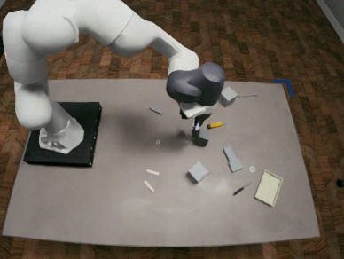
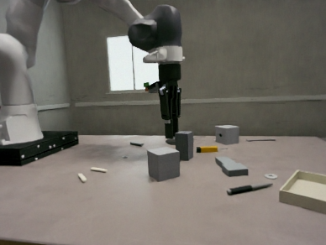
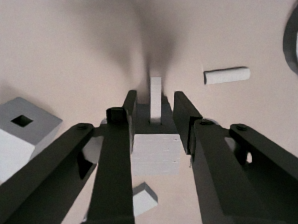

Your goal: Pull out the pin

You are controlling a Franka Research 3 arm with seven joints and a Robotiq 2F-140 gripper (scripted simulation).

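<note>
The dark grey block lies 50 mm below my hand, 40 mm ahead of it and 10 mm to the right of it. The rest, counted from my hand: round dish 230 mm to the left, 90 mm below, 10 mm behind; then cream tray 350 mm ahead, 250 mm to the right, 100 mm below.
</note>
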